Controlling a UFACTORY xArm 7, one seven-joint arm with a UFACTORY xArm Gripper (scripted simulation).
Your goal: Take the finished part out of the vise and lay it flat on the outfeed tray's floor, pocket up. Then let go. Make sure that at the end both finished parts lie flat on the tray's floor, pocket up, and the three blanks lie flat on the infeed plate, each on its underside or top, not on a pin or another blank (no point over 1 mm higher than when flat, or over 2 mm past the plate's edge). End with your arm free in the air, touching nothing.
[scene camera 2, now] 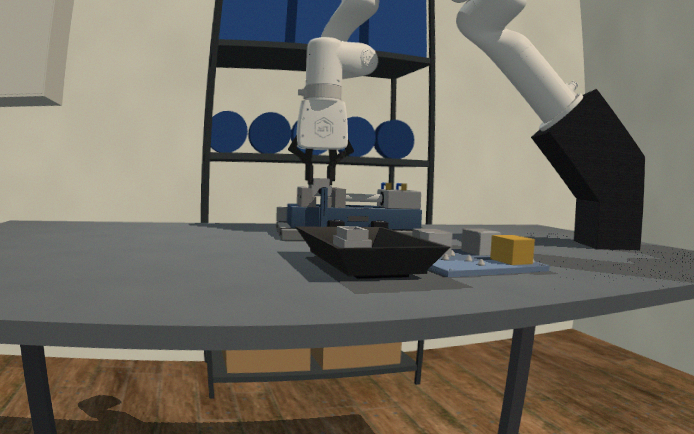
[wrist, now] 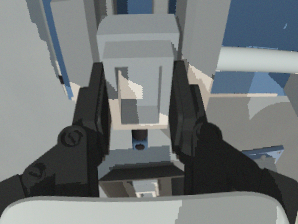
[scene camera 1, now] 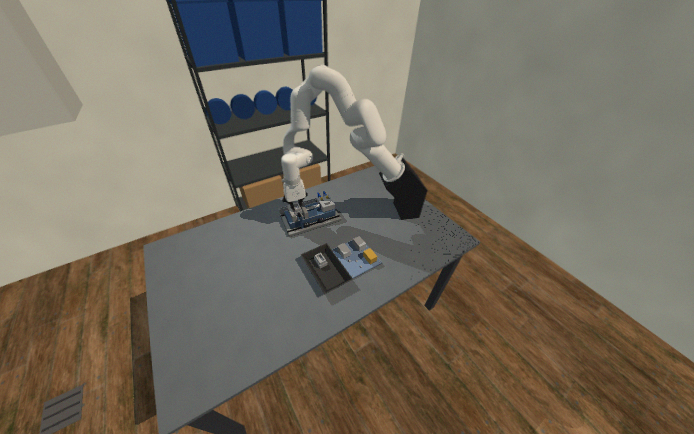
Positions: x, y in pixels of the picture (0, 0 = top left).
Scene:
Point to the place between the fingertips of the gripper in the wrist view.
139, 81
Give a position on a yellow block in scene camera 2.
514, 250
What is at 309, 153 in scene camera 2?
The gripper.

